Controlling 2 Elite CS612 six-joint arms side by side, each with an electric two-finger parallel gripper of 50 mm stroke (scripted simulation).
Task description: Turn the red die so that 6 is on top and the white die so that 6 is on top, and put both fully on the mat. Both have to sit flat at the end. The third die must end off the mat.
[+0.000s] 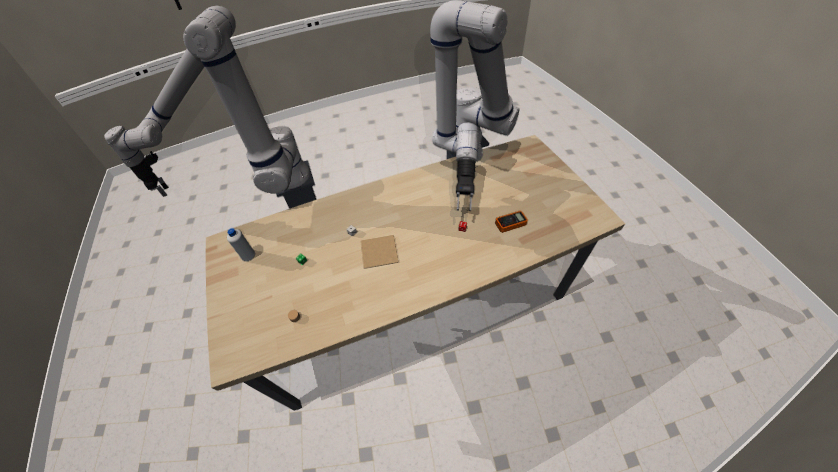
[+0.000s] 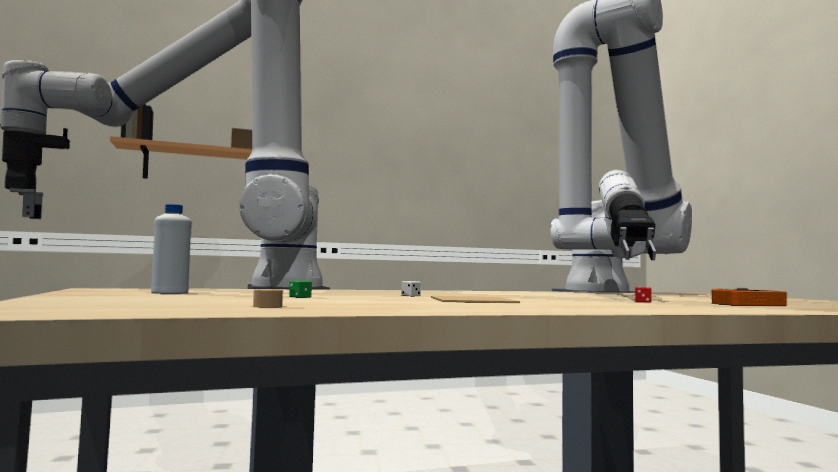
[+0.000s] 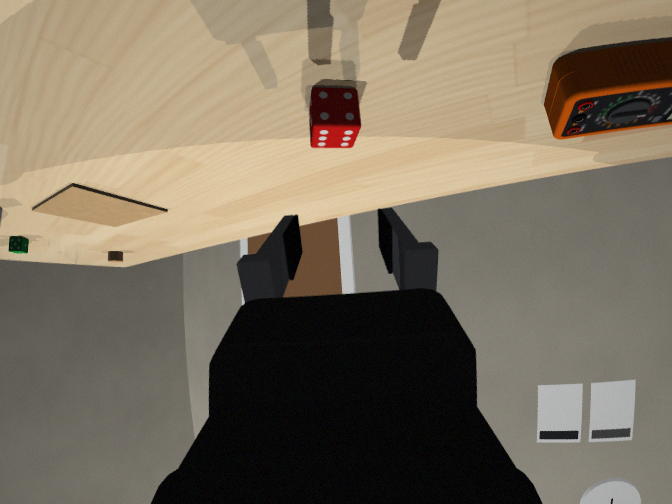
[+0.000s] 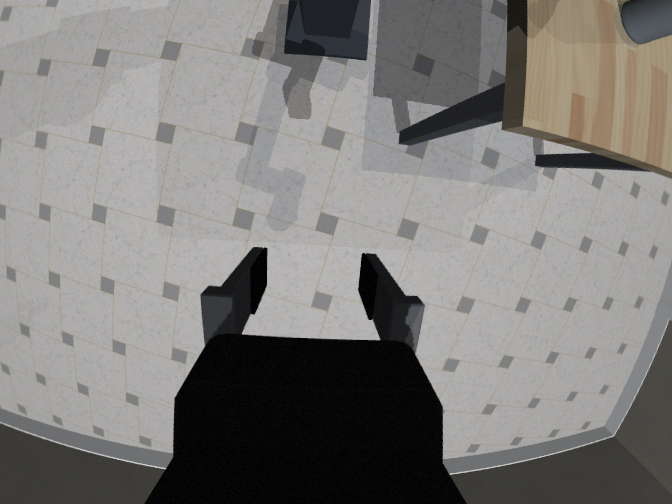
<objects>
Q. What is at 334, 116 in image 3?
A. A red die.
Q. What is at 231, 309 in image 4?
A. My right gripper.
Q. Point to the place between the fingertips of my right gripper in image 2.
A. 31, 217
</objects>
